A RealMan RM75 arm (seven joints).
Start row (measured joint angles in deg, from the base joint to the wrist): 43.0, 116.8, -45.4, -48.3, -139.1, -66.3, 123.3
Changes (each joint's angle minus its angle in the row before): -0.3, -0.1, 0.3, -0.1, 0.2, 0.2, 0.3; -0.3, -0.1, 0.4, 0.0, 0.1, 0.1, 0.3; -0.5, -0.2, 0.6, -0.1, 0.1, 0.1, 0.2; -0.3, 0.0, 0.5, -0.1, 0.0, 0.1, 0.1; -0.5, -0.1, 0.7, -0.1, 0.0, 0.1, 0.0; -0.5, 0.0, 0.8, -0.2, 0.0, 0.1, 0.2; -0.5, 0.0, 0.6, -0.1, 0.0, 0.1, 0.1; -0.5, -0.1, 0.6, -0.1, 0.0, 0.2, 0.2; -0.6, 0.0, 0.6, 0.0, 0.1, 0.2, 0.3; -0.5, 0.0, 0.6, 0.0, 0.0, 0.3, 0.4; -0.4, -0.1, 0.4, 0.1, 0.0, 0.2, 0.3
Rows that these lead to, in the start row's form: 42.7, 116.7, -45.1, -48.4, -138.9, -66.1, 123.6; 42.4, 116.6, -44.7, -48.4, -138.8, -66.0, 123.9; 41.9, 116.4, -44.1, -48.5, -138.7, -65.9, 124.1; 41.6, 116.4, -43.6, -48.6, -138.7, -65.8, 124.2; 41.1, 116.3, -42.9, -48.7, -138.7, -65.7, 124.2; 40.6, 116.3, -42.1, -48.9, -138.7, -65.6, 124.4; 40.1, 116.3, -41.5, -49.0, -138.7, -65.5, 124.5; 39.6, 116.2, -40.9, -49.1, -138.7, -65.3, 124.7; 39.0, 116.2, -40.3, -49.1, -138.6, -65.1, 125.0; 38.5, 116.2, -39.7, -49.1, -138.6, -64.8, 125.4; 38.1, 116.1, -39.3, -49.0, -138.6, -64.6, 125.7
